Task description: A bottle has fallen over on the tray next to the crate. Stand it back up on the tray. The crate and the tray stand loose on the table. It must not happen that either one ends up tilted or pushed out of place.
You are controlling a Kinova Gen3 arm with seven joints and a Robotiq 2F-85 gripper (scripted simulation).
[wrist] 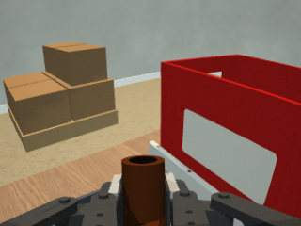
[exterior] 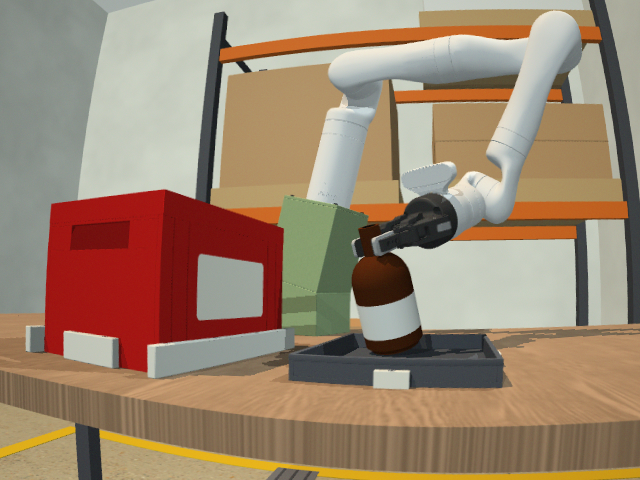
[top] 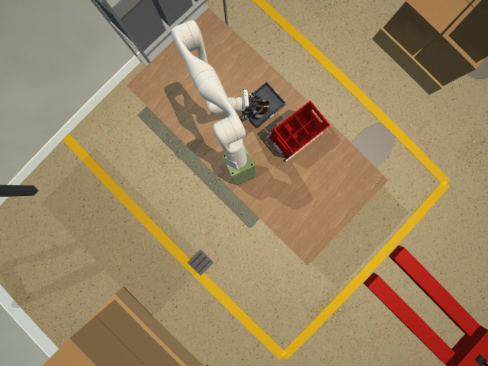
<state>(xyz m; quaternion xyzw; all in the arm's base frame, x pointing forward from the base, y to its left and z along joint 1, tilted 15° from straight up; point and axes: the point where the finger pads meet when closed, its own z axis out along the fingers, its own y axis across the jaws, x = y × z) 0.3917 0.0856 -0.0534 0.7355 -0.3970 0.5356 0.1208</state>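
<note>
Right now the brown bottle is 5 cm below my hand, 1 cm to the left of it and 1 cm behind it. The rest, counted from my hand: red crate: 25 cm to the right, 6 cm below; then dark grey tray: 13 cm below, 4 cm to the left, 4 cm ahead.
</note>
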